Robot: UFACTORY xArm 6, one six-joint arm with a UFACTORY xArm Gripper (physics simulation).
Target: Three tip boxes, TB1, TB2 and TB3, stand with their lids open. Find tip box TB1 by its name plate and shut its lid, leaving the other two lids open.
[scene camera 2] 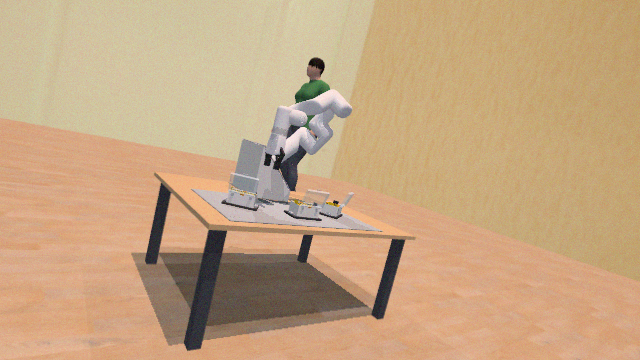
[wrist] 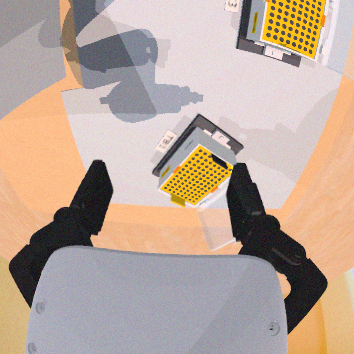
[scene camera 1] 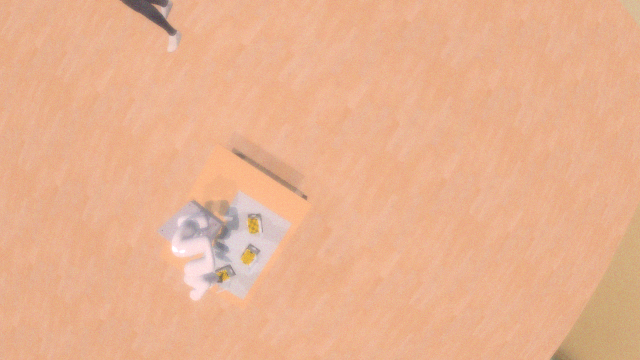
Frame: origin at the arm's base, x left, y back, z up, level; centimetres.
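Seen in the pictures: gripper, between the fingertips: [scene camera 2: 271, 167] [wrist: 167, 176] [scene camera 1: 217, 270].
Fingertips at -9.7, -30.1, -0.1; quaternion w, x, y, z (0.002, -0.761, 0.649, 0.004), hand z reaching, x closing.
Observation:
Pixels of each thing's top centre, then the offset from my fingertips to it, as dx, dy, dz. Level surfaces: height alone.
- Tip box TB1, centre of its top: [wrist: 196, 186] [scene camera 1: 221, 277] -12.4, -5.5, -11.6
- Tip box TB3, centre of its top: [wrist: 304, 6] [scene camera 1: 247, 258] +16.8, -11.5, -11.6
- grey mat, height of its surface: dz -19.0
- wooden table, height of its surface: dz -19.3
Tip box TB1 [wrist: 197, 175] [scene camera 1: 225, 274] [scene camera 2: 331, 209] has a yellow tip rack. Its name plate [wrist: 166, 142] reads TB1 in the wrist view. Its clear lid [wrist: 216, 232] [scene camera 2: 348, 198] stands open, partly behind the right finger in the wrist view. Tip box TB3 [wrist: 295, 25] [scene camera 1: 250, 255] [scene camera 2: 306, 209] is open; its plate is cut off at the wrist view's top edge, with a 3 showing. The third box, TB2 [scene camera 1: 254, 224] [scene camera 2: 242, 200], is open too; its plate is not readable. My gripper [wrist: 167, 176] [scene camera 2: 273, 161] is open and empty, above the table; TB1 shows between and beyond the fingertips.
The boxes stand on a grey mat [scene camera 1: 272, 227] [scene camera 2: 260, 216] on a wooden table [scene camera 1: 212, 165] [scene camera 2: 200, 210]. A tall grey panel [scene camera 2: 248, 160] stands by the arm's base. A person [scene camera 2: 312, 89] [scene camera 1: 155, 15] in green stands beyond the arm. Arm shadows fall on the mat.

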